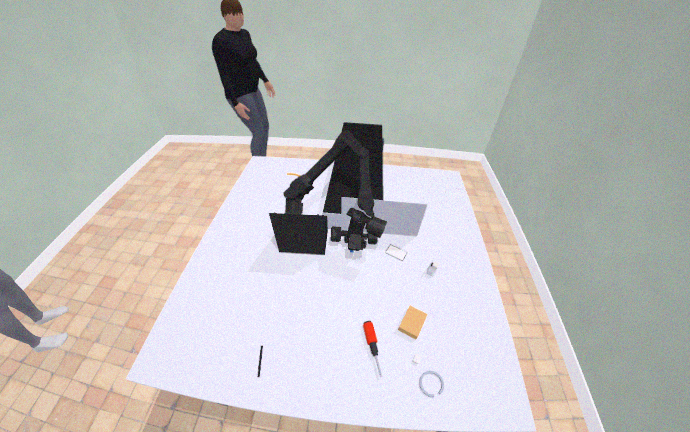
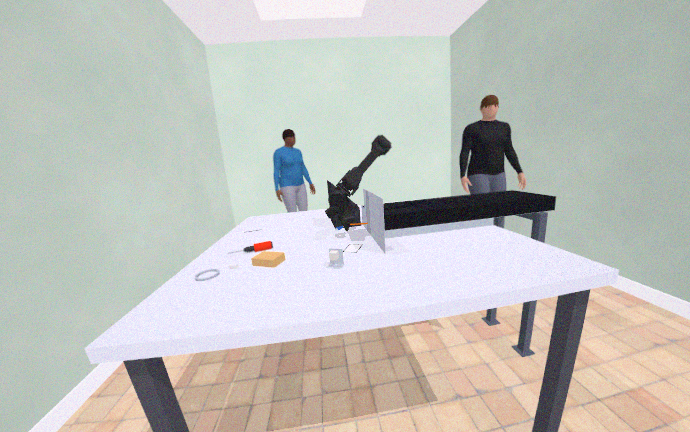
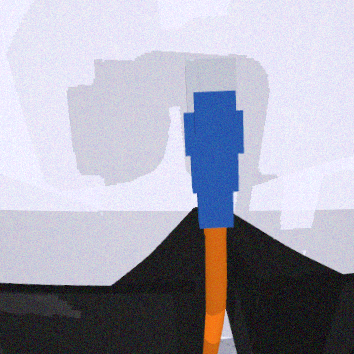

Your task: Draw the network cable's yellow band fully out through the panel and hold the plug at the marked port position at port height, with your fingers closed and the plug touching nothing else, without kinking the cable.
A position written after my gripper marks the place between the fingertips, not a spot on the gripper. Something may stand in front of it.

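Image 3 shows a blue plug (image 3: 213,127) and my gripper (image 3: 207,217).
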